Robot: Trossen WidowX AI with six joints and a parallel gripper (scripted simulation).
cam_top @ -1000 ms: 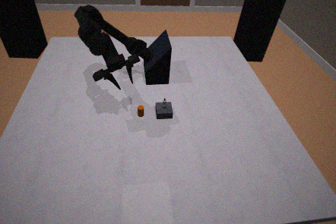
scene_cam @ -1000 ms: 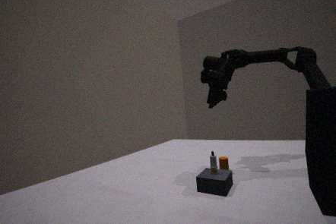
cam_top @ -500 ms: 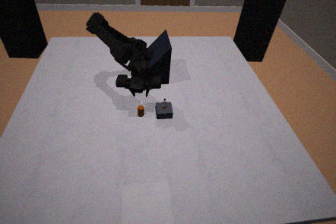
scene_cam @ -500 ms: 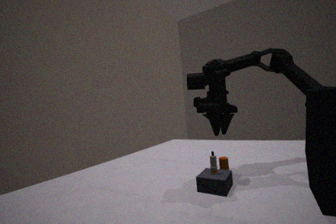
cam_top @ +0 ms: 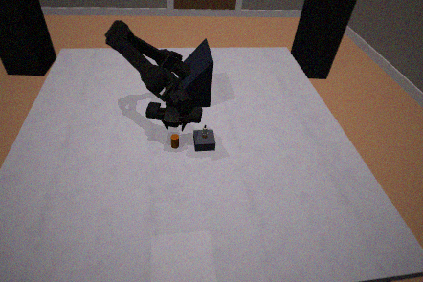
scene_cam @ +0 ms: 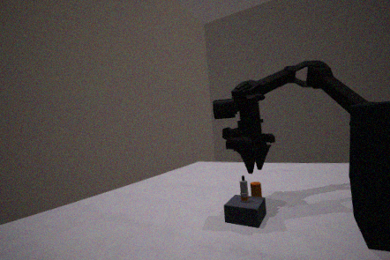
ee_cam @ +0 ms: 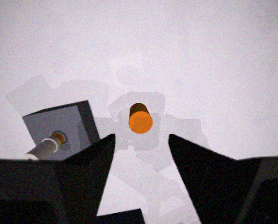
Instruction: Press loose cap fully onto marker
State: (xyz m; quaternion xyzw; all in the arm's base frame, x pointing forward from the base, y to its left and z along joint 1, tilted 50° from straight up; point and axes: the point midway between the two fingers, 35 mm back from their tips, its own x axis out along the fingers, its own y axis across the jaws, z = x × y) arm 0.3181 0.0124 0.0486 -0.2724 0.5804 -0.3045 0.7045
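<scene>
My gripper tip is 60 mm above the orange cap. The rest, counted from my gripper tip: dark holder block (10 mm behind, 110 mm to the left, 60 mm below).
</scene>
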